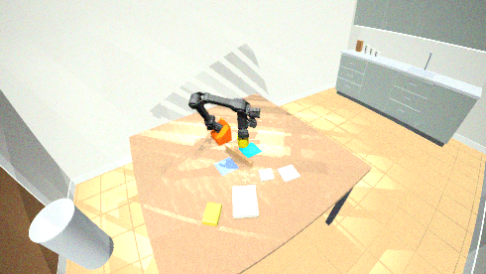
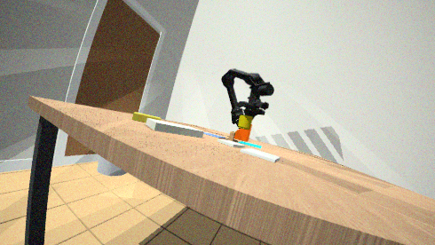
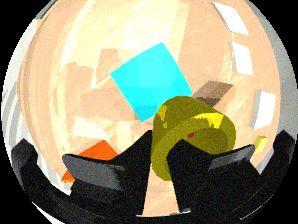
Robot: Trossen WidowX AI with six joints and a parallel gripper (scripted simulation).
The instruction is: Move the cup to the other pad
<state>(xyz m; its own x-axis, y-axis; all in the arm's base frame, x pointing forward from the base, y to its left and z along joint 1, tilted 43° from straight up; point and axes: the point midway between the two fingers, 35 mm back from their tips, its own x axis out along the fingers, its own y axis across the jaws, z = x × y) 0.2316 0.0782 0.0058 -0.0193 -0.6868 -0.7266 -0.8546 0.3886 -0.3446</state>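
Now: the cyan pad 110 mm below my gripper tip, 40 mm to the left of it and 20 mm ahead of it. From my gripper tip the other things lie so: pale blue pad 160 mm to the right, 110 mm below, 50 mm ahead; wooden bar 90 mm below, 60 mm to the right, 40 mm ahead; yellow cup 20 mm to the right, 20 mm ahead.
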